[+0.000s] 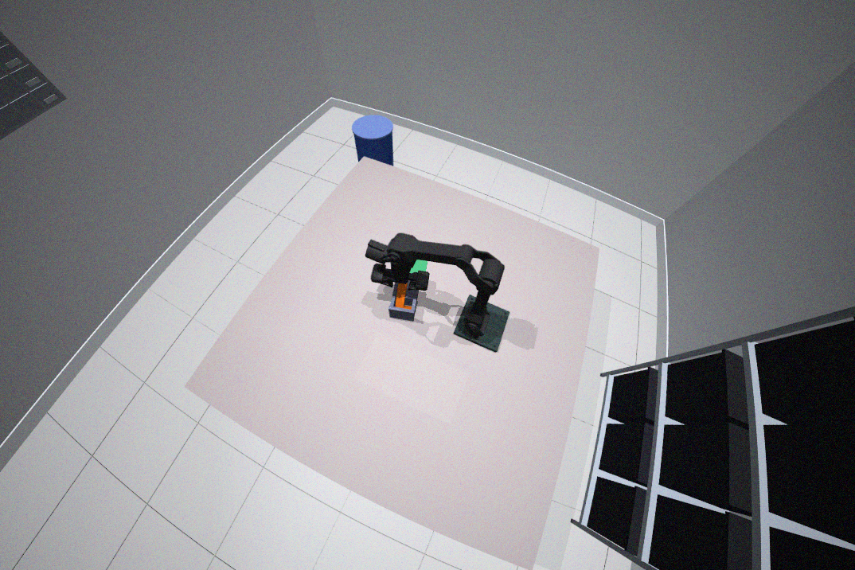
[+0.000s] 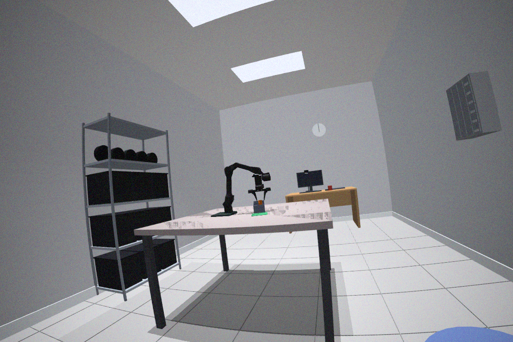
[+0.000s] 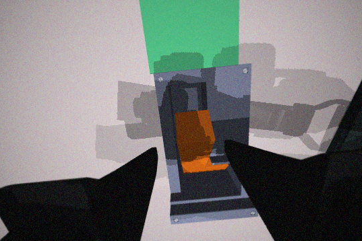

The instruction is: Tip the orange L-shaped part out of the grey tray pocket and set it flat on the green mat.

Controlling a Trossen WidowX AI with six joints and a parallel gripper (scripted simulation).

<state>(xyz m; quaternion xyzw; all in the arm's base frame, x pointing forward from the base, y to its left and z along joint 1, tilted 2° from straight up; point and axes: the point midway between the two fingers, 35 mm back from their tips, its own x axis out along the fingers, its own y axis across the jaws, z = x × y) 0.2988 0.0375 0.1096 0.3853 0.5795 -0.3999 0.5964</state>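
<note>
Right now the orange L-shaped part is 3 cm behind my gripper tip, 2 cm to the left of it and 5 cm below it. Round my gripper tip: green mat 4 cm ahead, 14 cm to the right, 11 cm below.
</note>
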